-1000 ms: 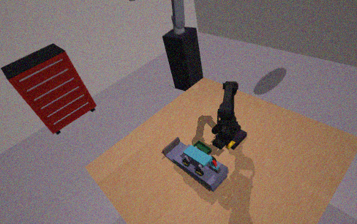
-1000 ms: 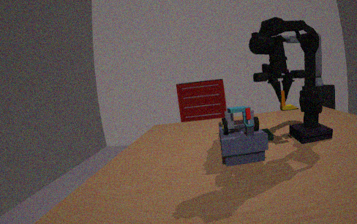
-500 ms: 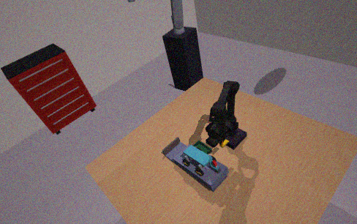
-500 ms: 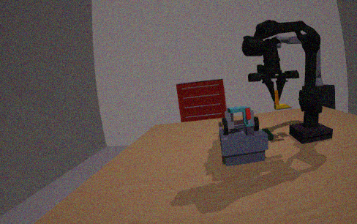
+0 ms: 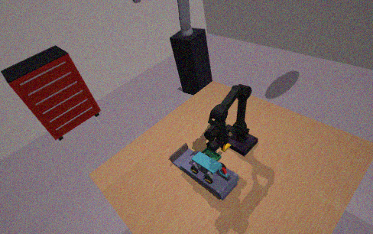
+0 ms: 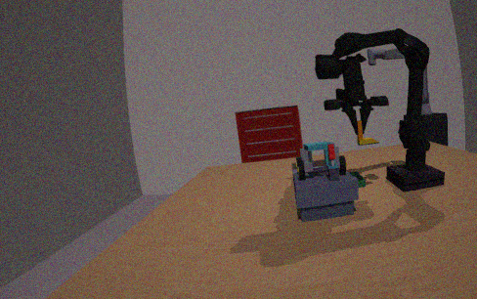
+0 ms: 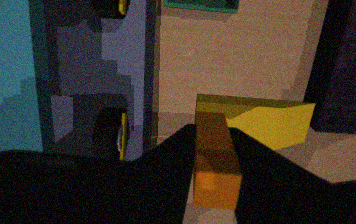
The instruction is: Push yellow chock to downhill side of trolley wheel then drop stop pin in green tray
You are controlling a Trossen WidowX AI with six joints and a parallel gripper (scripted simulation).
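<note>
My gripper tip is now 120 mm short of the red-headed stop pin, 80 mm to the right of it and 40 mm above it. The rest, counted from my gripper tip: grey ramp (120 mm below, 120 mm ahead, 40 mm to the right); yellow chock (20 mm behind, 10 mm below); teal trolley (120 mm ahead, 60 mm below, 30 mm to the right).
</note>
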